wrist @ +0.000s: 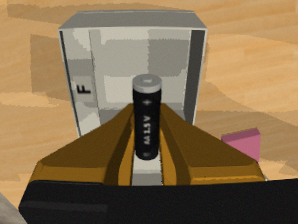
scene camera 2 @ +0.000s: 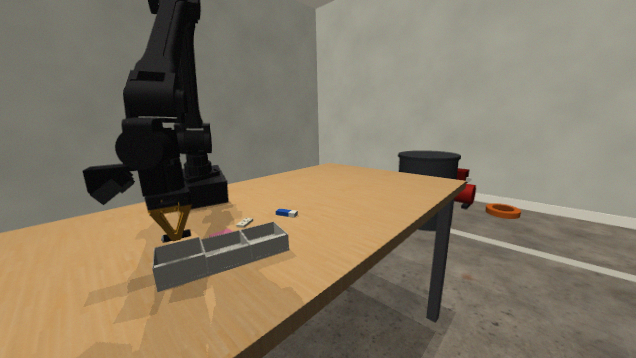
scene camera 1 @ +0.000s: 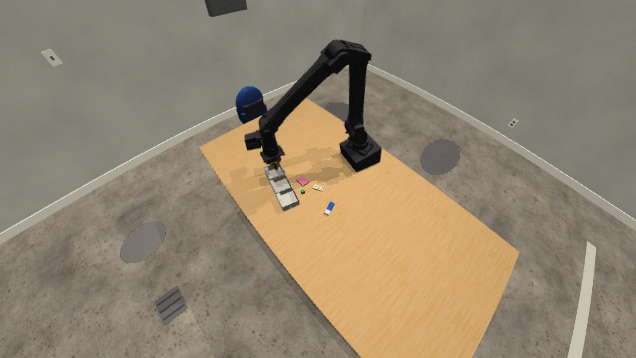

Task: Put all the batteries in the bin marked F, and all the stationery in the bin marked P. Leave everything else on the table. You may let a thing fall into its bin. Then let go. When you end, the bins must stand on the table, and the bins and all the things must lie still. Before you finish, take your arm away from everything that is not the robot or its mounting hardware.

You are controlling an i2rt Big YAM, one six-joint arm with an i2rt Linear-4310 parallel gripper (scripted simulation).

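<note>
Scene camera 2 shows the gripper [scene camera 2: 176,238] and a bin rack [scene camera 2: 258,242]. Wrist view: the gripper [wrist: 147,112], a pink eraser block [wrist: 248,142], a black battery [wrist: 146,88] and the bin rack [wrist: 122,46]. Scene camera 1 shows the bin rack [scene camera 1: 287,197].
</note>
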